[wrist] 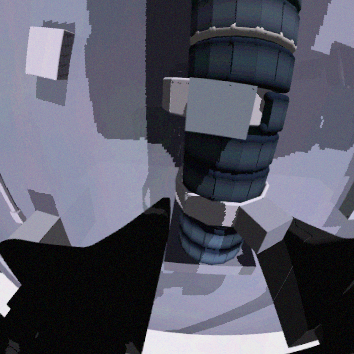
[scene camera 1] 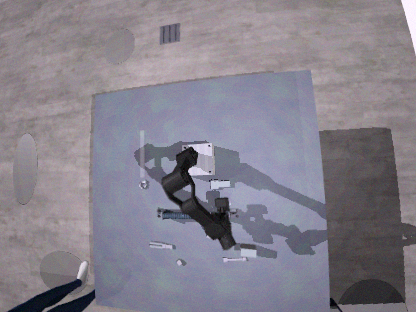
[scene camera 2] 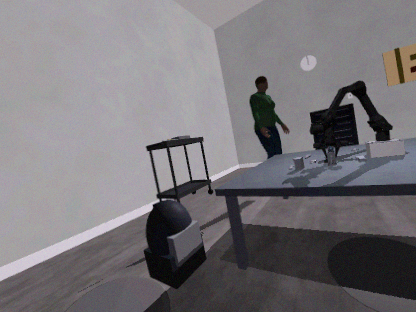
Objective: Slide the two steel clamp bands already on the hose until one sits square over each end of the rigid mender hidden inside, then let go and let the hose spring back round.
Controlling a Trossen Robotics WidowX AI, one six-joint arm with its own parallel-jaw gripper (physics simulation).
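Note:
A ribbed blue hose lies on the grey table. In the wrist view it runs away from me. Two steel clamp bands sit on it. The far band has a big grey screw housing. The near band has its housing at the right. My gripper is down over the hose's right part. Its black fingers stand on either side of the near band and are shut on it. The hose end shows just below the band. The arm hides the middle of the hose in the overhead view.
The arm's white base plate stands behind the hose. Small grey blocks lie around it. A thin strip and a ring lie at the left. A person in green and a black cart stand beyond the table.

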